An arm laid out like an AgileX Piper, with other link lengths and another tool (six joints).
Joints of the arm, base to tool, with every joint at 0 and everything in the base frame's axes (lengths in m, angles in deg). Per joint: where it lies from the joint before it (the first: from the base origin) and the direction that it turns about. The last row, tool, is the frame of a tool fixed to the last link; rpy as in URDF.
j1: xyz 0 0 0.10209 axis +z
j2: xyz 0 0 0 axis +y
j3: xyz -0.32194 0 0.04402 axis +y
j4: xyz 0.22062 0 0.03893 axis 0.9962 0 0.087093
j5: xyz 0 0 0 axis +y
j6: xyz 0.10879 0 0.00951 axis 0.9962 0 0.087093
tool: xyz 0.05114 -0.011 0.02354 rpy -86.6 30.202 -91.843
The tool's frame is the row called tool.
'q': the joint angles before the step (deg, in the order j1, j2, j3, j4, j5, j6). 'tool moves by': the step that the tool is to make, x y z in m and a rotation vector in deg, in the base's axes. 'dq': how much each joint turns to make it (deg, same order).
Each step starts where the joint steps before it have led.
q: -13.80 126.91 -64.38 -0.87 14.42 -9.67
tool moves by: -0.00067 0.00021 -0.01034 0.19 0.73 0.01
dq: 0.00 1.48 0.00 0.01 -0.72 -0.01
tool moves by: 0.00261 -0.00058 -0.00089 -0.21 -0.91 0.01
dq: 0.00 0.32 -0.01 -0.02 -1.25 0.02
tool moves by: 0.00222 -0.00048 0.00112 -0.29 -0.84 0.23
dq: 0.00 0.00 0.01 -0.08 -0.89 -0.17
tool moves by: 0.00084 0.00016 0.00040 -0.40 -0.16 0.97
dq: 0.00 0.00 0.00 -0.08 -0.25 -0.95
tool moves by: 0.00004 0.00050 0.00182 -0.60 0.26 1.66
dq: 0.00 -0.27 -0.06 -0.26 0.44 -1.53
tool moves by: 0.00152 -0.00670 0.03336 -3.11 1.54 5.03
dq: -0.60 -4.15 -2.88 -3.65 7.72 -3.03
